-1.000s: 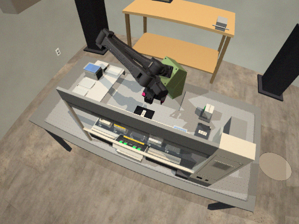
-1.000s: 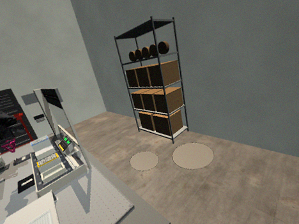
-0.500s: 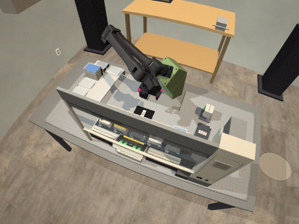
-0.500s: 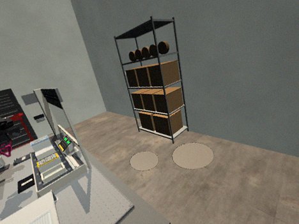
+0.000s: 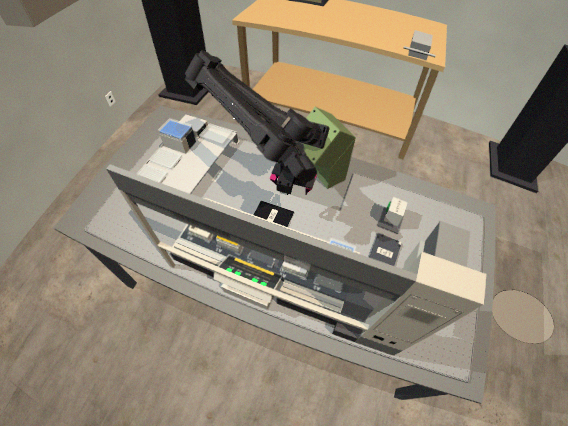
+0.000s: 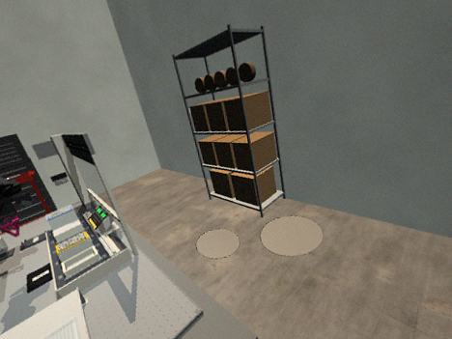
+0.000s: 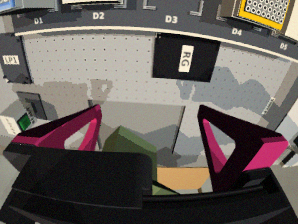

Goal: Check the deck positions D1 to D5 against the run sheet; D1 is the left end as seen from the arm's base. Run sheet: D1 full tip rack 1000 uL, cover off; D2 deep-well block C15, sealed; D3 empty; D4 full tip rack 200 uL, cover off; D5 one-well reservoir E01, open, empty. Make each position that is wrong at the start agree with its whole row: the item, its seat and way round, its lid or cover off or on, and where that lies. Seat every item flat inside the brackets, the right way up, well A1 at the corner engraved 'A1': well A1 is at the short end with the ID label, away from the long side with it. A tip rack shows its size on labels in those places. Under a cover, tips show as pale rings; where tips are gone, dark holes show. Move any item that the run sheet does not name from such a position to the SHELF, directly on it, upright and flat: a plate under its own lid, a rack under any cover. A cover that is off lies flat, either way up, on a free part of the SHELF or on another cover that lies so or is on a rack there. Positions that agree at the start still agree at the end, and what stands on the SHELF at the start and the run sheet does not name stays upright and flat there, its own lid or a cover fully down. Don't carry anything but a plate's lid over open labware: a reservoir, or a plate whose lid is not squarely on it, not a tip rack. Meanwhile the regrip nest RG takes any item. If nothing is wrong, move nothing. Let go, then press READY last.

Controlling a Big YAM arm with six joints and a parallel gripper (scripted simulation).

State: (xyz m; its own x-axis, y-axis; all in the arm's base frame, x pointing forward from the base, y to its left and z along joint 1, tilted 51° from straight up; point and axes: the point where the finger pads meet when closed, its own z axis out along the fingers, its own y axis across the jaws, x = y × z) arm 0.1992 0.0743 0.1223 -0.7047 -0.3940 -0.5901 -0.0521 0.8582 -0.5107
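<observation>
Now: hand 22 cm to the right of the clear tip-rack cover, 17 cm short of it and 7 cm above it. Round my hand: yellow-labelled tip rack (17 cm ahead, 15 cm to the right, 12 cm below); blue-labelled rack (22 cm to the left, 17 cm ahead, 9 cm below); black regrip nest (22 cm below, 8 cm to the right).
</observation>
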